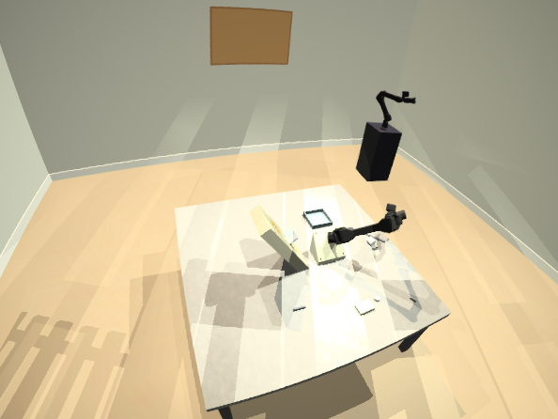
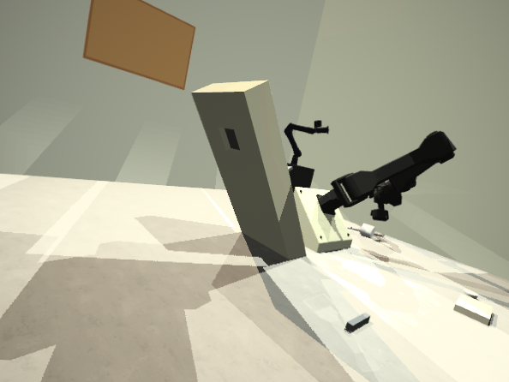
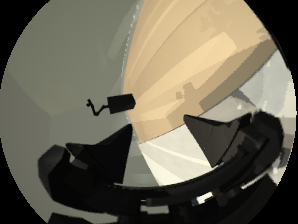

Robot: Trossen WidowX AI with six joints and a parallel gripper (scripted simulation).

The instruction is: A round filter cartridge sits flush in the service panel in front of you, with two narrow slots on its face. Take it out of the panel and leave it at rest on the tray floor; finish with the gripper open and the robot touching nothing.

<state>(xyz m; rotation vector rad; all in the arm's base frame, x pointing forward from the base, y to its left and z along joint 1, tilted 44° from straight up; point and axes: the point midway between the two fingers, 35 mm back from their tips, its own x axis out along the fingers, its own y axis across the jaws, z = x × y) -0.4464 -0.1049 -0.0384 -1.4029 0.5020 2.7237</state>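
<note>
Right now the round filter cartridge is 84 cm ahead of my gripper tip, 17 cm to the left of it and 17 cm above it. Round my gripper tip: dark block (75 cm ahead, 47 cm to the left, 9 cm below); then flat cream pad (43 cm ahead, 54 cm to the left, 9 cm below); then square grey-rimmed tray (44 cm ahead, 16 cm to the right, 8 cm below).
</note>
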